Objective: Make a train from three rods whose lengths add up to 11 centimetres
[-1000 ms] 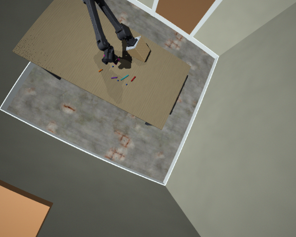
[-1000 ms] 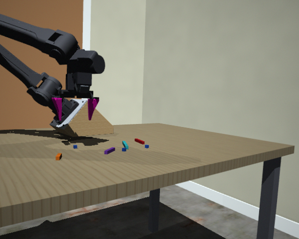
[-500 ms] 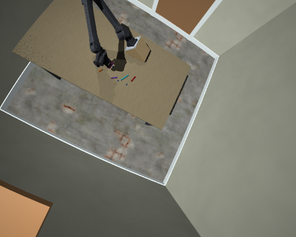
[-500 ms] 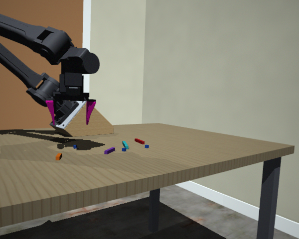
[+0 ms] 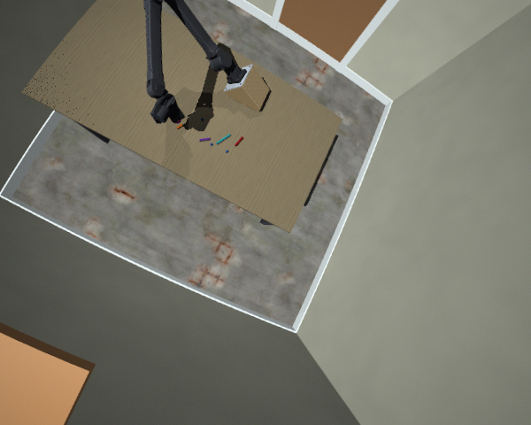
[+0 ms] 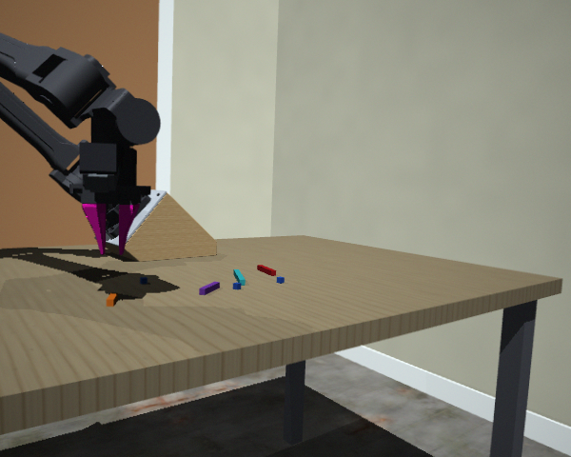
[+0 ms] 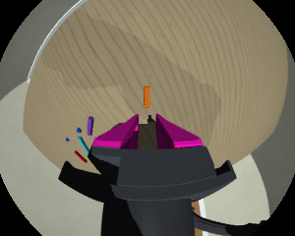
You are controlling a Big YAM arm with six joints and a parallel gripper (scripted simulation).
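Right now the orange rod is 7 cm below my hand. Round my hand: turquoise rod 7 cm behind, 25 cm to the left, 7 cm below; purple rod 1 cm behind, 16 cm to the left, 7 cm below; red rod 11 cm behind, 34 cm to the left, 7 cm below.
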